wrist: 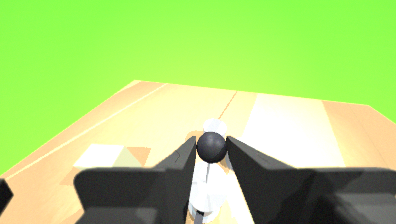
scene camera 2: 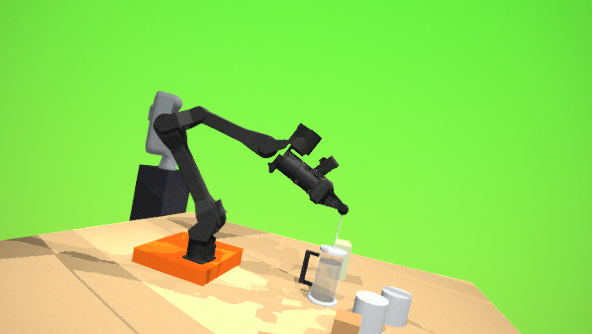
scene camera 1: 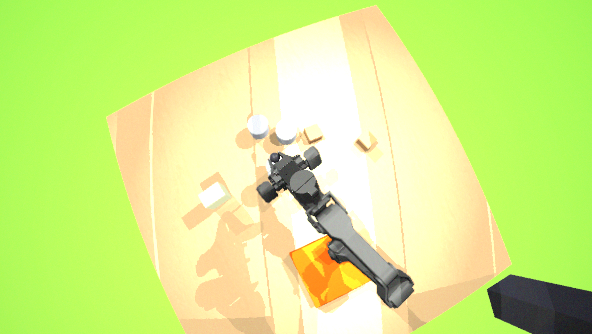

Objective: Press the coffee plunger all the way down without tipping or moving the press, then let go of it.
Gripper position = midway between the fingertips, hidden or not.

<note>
I see my gripper (scene camera 2: 345, 209), a glass coffee press (scene camera 2: 324, 287) and a pale box (wrist: 96, 155).
My gripper shows as well in the wrist view (wrist: 211, 140) and in scene camera 1 (scene camera 1: 273, 155).
</note>
